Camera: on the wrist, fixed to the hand. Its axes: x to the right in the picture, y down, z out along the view.
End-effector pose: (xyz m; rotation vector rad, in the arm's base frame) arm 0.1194 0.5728 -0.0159 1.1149 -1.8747 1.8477
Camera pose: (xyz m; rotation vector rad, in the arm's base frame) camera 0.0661 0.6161 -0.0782 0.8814 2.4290 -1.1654
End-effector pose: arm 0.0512 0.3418 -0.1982 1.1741 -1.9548 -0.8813
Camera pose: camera 0.0643 0.3786 -0.1142 -0.5702 -1.5180 -0.2930
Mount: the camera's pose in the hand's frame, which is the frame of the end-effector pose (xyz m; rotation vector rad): -0.0208 0.0762 -0.0485 -0.5915 0.3039 1.5365
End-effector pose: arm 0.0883 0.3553 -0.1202 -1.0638 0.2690 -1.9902
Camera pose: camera 0.1011 0.3146 -0.2025 -0.4783 1.3970 -0.6111
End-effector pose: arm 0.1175 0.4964 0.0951 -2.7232 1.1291 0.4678
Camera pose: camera 0.0604 0.4439 0.1459 1.0227 -2.1878 -0.3490
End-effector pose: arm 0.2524 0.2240 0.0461 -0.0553 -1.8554 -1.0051
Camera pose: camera 0.3325 0.2499 0.0849 -1.3539 -0.7134 -0.3224
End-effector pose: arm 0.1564 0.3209 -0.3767 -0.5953 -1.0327 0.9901
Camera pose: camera 0.1673 0.3387 -0.4670 -2.1227 -0.4270 1.7876
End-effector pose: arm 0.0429 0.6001 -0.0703 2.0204 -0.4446 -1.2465
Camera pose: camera 0.0811 0.5793 0.0115 0.8126 -1.0180 -0.0443
